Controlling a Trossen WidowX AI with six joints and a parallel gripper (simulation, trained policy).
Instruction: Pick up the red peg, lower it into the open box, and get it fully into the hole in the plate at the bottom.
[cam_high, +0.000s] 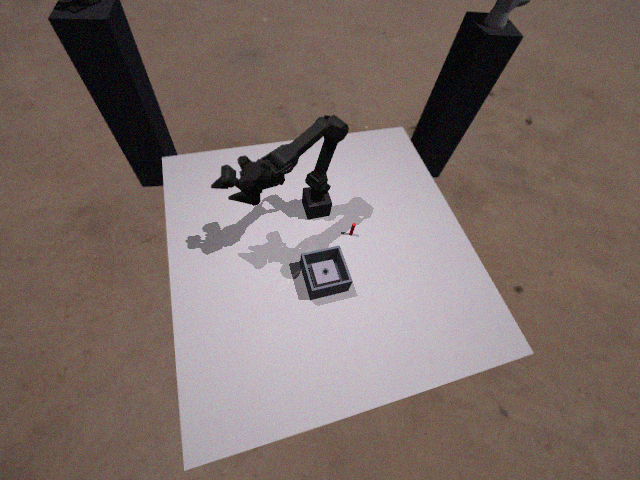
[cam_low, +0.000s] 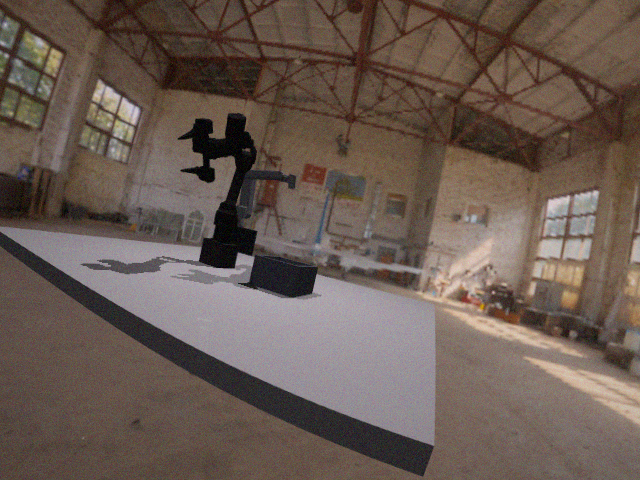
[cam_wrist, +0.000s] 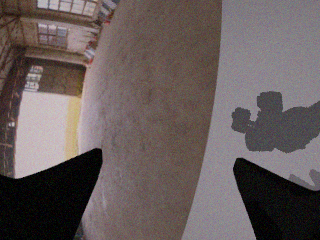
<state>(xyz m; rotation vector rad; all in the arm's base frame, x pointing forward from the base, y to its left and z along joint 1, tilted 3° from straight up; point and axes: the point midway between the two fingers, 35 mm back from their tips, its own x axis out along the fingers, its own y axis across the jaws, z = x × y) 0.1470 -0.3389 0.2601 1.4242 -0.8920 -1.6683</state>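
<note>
The red peg is 51 cm to the left of my gripper tip and 29 cm below it. From my gripper tip the other things lie so: plate: 36 cm to the left, 29 cm below, 19 cm ahead; then dark box: 36 cm to the left, 31 cm below, 19 cm ahead.
</note>
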